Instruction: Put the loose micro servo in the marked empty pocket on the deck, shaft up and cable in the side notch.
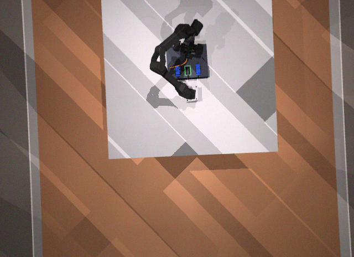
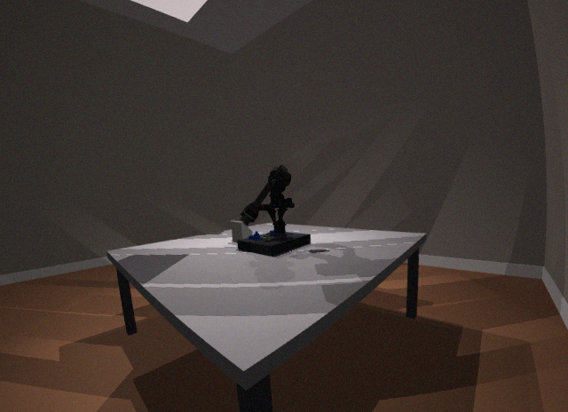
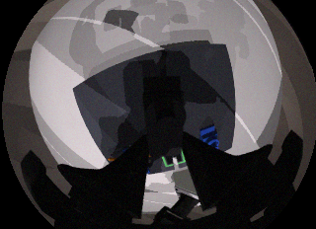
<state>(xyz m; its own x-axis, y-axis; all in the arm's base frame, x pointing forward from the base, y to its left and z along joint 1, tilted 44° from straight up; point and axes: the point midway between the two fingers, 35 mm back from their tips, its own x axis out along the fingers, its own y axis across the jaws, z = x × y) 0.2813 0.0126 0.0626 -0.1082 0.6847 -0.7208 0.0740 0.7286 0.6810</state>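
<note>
My gripper tip is 10 mm short of the deck and 100 mm above it.
</note>
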